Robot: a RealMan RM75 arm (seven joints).
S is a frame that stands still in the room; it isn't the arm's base.
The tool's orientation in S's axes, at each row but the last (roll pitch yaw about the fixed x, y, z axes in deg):
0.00 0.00 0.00
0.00 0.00 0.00
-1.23 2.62 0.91
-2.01 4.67 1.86
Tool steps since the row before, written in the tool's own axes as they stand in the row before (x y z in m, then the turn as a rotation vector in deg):
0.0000 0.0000 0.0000 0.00 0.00 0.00
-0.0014 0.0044 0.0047 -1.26 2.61 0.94
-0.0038 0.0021 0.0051 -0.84 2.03 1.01
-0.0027 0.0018 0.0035 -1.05 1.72 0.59
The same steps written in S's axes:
0.0000 0.0000 0.0000 0.00 0.00 0.00
-0.0014 0.0044 0.0047 -1.26 2.61 0.94
-0.0036 0.0022 0.0052 -0.83 2.04 1.00
-0.0025 0.0018 0.0036 -1.06 1.71 0.61

